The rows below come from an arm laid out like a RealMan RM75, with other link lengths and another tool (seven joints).
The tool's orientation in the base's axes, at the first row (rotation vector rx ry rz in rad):
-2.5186 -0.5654 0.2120
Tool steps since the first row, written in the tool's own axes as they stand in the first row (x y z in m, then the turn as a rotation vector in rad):
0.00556 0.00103 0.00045 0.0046 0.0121 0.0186
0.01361 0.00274 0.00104 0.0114 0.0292 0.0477
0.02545 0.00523 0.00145 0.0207 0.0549 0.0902
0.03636 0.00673 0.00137 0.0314 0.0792 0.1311
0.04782 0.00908 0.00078 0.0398 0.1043 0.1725
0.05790 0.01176 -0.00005 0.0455 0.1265 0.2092
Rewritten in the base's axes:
0.00524 0.00185 -0.00112 0.0035 0.0016 -0.0223
0.01293 0.00434 -0.00281 0.0080 0.0054 -0.0563
0.02434 0.00779 -0.00489 0.0142 0.0101 -0.1062
0.03470 0.01137 -0.00600 0.0217 0.0157 -0.1540
0.04598 0.01429 -0.00716 0.0272 0.0199 -0.2027
0.05620 0.01624 -0.00825 0.0305 0.0230 -0.2457

